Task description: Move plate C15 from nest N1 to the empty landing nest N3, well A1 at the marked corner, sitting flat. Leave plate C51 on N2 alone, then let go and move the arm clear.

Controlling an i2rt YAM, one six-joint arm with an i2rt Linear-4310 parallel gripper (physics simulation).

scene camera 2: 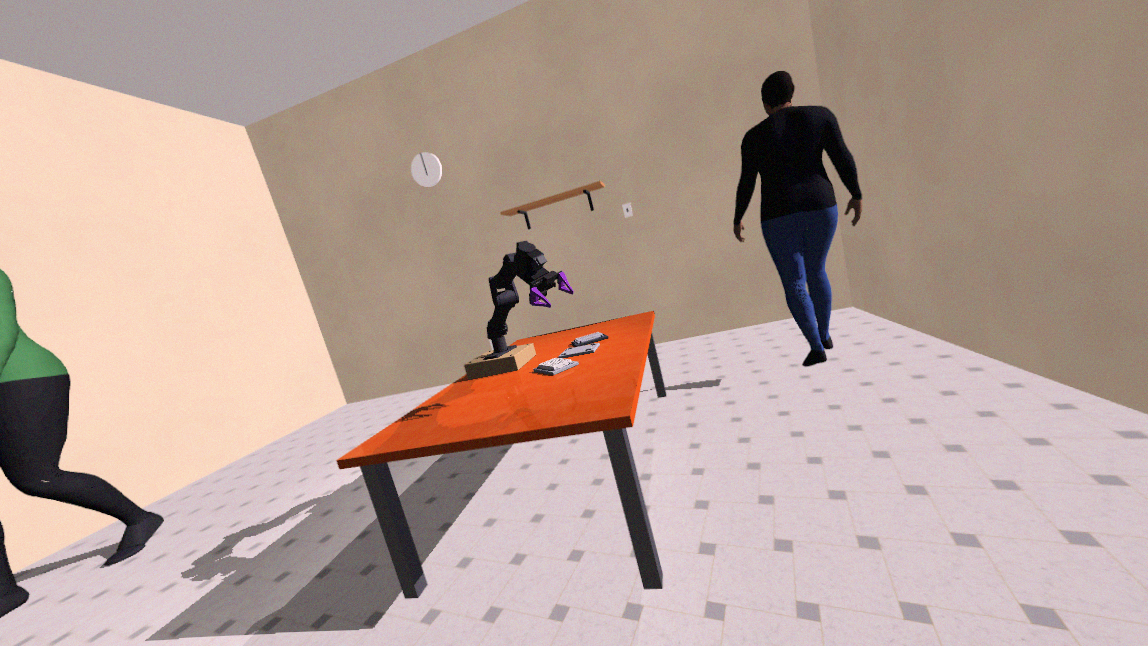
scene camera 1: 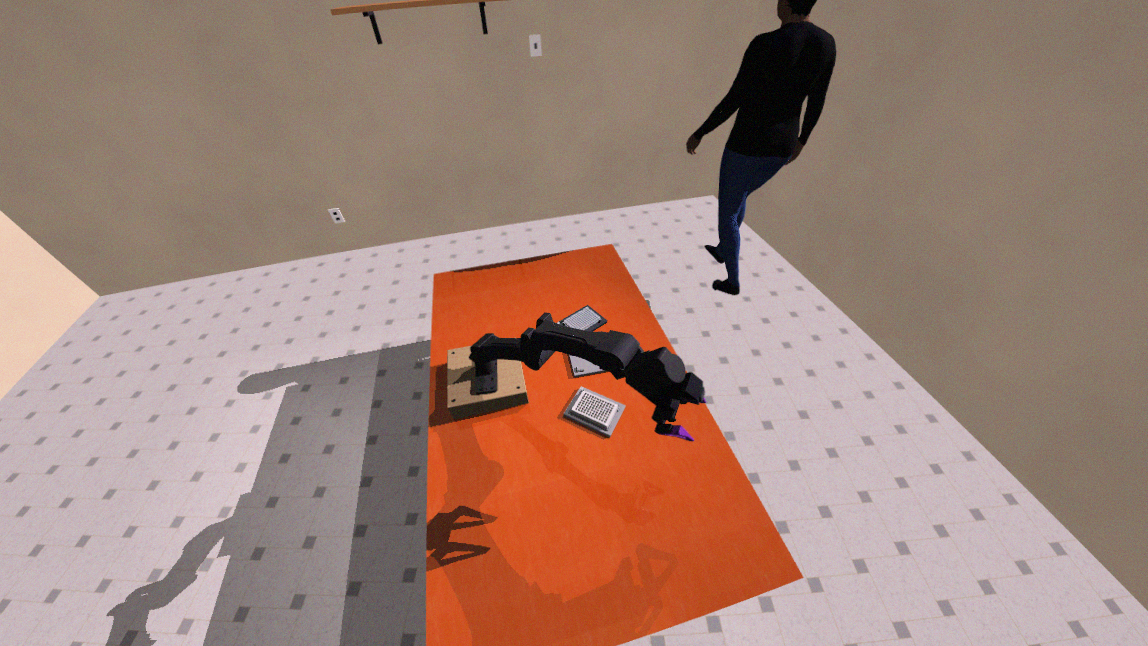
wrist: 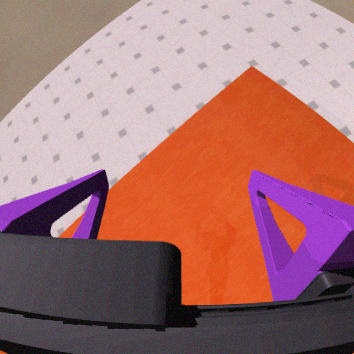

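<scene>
A white well plate (scene camera 1: 594,406) (scene camera 2: 556,363) sits in a grey nest (scene camera 1: 618,412) nearest scene camera 1. A middle nest (scene camera 1: 585,367) (scene camera 2: 579,350) looks empty, partly hidden by the arm in scene camera 1. A pale plate (scene camera 1: 583,318) (scene camera 2: 590,338) sits in the far nest. Labels, nest numbers and the A1 corner mark are too small to read, so I cannot tell which plate is C15 or C51. My gripper (scene camera 1: 697,419) (scene camera 2: 561,298) (wrist: 178,177) with purple fingers is open and empty, raised high above the table, beyond the nests from the base. The wrist view shows no plate or nest.
The arm stands on a wooden base block (scene camera 1: 487,398) (scene camera 2: 499,361) on the orange table (scene camera 1: 561,514) (scene camera 2: 513,417) (wrist: 215,150). A person in black (scene camera 1: 770,96) (scene camera 2: 797,168) stands on the floor past the table. Another person in green (scene camera 2: 28,353) is at the left. A wall shelf (scene camera 2: 553,198) hangs behind.
</scene>
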